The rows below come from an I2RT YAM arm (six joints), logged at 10 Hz.
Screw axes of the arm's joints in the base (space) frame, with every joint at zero. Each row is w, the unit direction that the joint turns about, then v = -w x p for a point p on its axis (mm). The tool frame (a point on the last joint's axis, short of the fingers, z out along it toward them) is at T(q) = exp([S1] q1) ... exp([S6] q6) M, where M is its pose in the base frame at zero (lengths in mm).
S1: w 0 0 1 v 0 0 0
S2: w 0 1 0 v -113.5 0 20
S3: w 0 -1 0 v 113.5 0 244
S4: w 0 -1 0 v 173.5 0 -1
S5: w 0 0 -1 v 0 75 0
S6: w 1 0 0 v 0 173.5 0
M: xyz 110.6 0 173.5 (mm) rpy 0 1.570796 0 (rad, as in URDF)
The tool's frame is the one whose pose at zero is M.
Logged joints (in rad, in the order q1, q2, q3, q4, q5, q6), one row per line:
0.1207, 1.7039, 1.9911, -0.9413, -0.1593, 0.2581
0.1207, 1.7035, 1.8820, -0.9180, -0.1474, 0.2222
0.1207, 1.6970, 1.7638, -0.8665, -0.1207, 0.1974
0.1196, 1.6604, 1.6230, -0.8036, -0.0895, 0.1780
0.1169, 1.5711, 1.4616, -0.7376, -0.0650, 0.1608
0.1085, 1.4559, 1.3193, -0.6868, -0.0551, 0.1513
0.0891, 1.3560, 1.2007, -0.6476, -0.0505, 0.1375
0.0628, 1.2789, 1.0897, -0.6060, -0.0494, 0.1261
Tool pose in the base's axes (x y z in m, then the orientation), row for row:
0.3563, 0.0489, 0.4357, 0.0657, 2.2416, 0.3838
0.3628, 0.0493, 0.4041, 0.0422, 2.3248, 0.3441
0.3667, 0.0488, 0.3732, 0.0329, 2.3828, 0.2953
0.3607, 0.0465, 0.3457, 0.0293, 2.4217, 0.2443
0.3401, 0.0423, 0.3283, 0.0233, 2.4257, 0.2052
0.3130, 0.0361, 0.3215, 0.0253, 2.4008, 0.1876
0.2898, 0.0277, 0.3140, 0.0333, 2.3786, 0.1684
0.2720, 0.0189, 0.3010, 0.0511, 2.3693, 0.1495
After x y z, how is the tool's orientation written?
As a rotation vector, in radians.
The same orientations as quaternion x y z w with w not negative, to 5 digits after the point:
0.02621, 0.89423, 0.15311, 0.41979
0.01657, 0.91270, 0.13509, 0.38531
0.01277, 0.92510, 0.11465, 0.36177
0.01129, 0.93329, 0.09415, 0.34638
0.00898, 0.93476, 0.07908, 0.34624
0.00981, 0.93064, 0.07272, 0.35851
0.01298, 0.92685, 0.06562, 0.36944
0.01996, 0.92530, 0.05839, 0.37418

